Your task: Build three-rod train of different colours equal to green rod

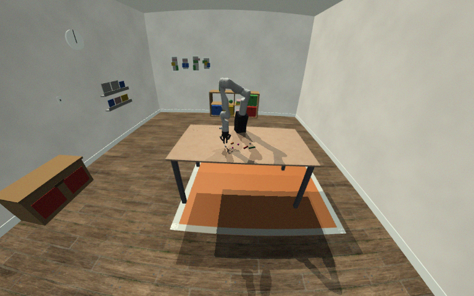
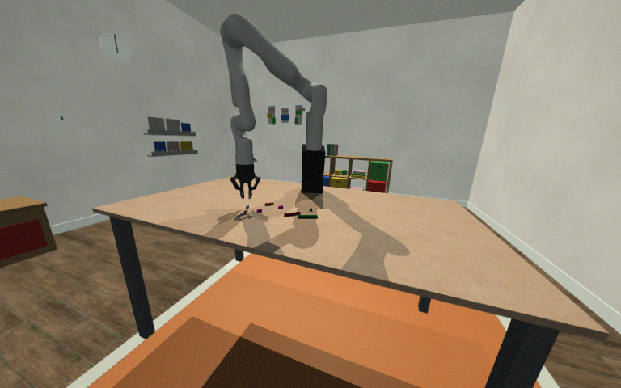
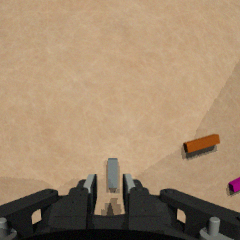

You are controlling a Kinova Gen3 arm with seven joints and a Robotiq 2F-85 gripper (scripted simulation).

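Right now my hand is 60 mm above the grey rod. Also, from my hand: red rod 230 mm to the left, 60 mm below, 10 mm ahead; then blue rod 290 mm to the left, 80 mm behind, 60 mm below; then orange rod 80 mm behind, 70 mm to the left, 60 mm below.
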